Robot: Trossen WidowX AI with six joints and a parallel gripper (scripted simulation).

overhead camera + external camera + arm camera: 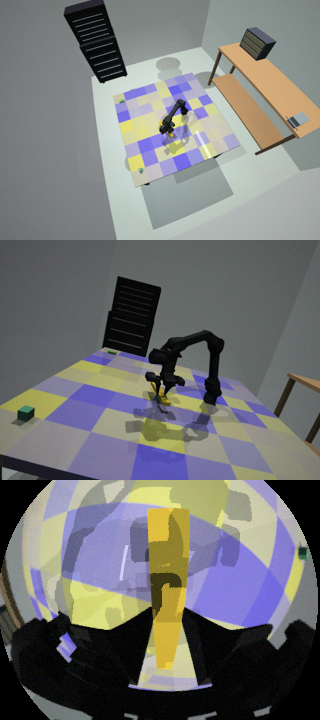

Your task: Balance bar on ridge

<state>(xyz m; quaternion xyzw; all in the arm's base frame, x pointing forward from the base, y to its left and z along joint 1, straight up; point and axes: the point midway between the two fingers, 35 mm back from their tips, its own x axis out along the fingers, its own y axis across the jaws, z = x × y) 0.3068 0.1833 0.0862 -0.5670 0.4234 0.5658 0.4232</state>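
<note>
Right now the yellow bar is 1 cm ahead of my gripper tip and 3 cm to the right of it. From my gripper tip the other things lie so: flat green block (43 cm ahead, 68 cm to the right, 4 cm below); then teal cube (43 cm ahead, 32 cm to the left, 4 cm below).
</note>
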